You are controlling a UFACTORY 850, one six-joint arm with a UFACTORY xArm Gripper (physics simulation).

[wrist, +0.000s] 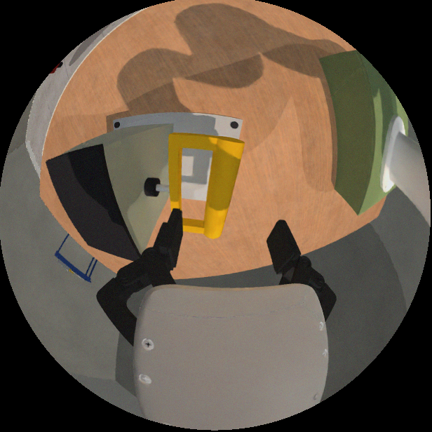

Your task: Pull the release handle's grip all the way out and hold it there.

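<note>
The release handle's yellow grip [223, 187] is a rectangular frame with a thick round bar on its right side. It stands near the middle of the wrist view, joined by a thin rod [162, 188] with a black collar to a grey-green housing [132, 175] with a black face. The housing sits on a light metal base plate [195, 122] with dark bolts. My gripper [229, 226] is open with nothing between its fingers. The left fingertip overlaps the lower left corner of the yellow frame in the view; whether it touches cannot be told. The right fingertip is well right of the round bar.
A green block [352, 125] with the robot's pale arm base [412, 165] stands at the right of the wooden table top [280, 170]. A blue wire-like frame [72, 267] shows beyond the table's lower left edge. A grey surface borders the upper left.
</note>
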